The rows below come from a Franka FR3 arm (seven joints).
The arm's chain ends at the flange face. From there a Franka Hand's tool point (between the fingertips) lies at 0.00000 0.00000 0.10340 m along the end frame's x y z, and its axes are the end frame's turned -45 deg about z.
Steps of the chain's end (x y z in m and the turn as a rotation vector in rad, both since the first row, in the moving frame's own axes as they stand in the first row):
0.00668, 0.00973, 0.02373, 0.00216, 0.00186, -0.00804
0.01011, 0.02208, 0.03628, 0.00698, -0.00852, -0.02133
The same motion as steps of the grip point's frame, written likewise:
-0.00186, 0.01158, 0.02373, 0.00021, 0.00284, -0.00804
-0.00859, 0.02163, 0.03627, 0.01096, -0.00109, -0.02133

